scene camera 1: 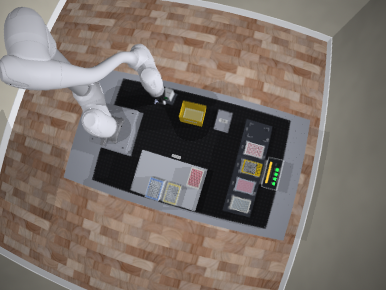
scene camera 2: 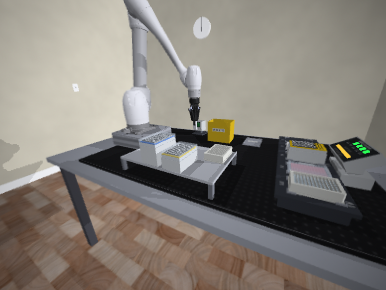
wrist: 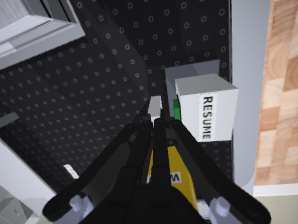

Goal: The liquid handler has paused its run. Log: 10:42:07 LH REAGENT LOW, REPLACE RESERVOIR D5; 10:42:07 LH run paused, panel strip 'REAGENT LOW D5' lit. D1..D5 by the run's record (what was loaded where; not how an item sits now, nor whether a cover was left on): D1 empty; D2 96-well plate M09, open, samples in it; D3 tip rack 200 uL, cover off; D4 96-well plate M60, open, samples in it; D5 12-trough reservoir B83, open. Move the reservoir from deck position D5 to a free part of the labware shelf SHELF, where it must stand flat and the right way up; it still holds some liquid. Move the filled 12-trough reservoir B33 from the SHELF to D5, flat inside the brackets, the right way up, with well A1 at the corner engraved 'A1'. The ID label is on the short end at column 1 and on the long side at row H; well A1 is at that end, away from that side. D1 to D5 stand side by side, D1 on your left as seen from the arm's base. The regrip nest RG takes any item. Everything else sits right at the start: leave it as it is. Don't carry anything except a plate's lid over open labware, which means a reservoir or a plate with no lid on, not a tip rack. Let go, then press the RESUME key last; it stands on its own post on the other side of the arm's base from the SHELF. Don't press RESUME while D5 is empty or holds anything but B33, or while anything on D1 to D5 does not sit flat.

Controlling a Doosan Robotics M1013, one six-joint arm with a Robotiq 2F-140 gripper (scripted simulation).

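Observation:
A shelf [scene camera 1: 150, 164] is in sight, and so is the gripper [wrist: 156, 103].

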